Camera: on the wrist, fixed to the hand. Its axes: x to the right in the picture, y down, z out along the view.
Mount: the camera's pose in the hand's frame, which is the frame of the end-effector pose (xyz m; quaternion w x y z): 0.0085 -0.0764 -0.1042 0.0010 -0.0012 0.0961 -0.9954
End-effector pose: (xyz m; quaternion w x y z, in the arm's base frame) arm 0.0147 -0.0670 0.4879 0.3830 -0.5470 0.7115 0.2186
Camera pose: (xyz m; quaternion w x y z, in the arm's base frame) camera 0.0542 -0.1716 0.5531 0.1489 -0.7303 -0.5072 -0.4327
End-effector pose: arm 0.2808 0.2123 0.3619 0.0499 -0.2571 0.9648 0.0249
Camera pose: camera 0.3029 0.1342 0.4628 0.0682 0.9630 0.2502 0.0732
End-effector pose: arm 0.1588 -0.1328 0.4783 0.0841 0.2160 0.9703 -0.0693
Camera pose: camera 0.1044 -0.1801 0.5859 0.1619 0.9590 -0.2241 0.0619
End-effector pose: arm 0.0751 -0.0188 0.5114 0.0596 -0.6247 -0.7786 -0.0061
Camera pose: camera 0.0078 -0.0361 0.6207 0.0681 0.7749 -0.6168 -0.1203
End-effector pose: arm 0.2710 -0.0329 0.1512 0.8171 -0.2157 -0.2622 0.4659
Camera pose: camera 0.3898 -0.0729 0.1186 0.4895 0.2150 -0.1370 -0.8339
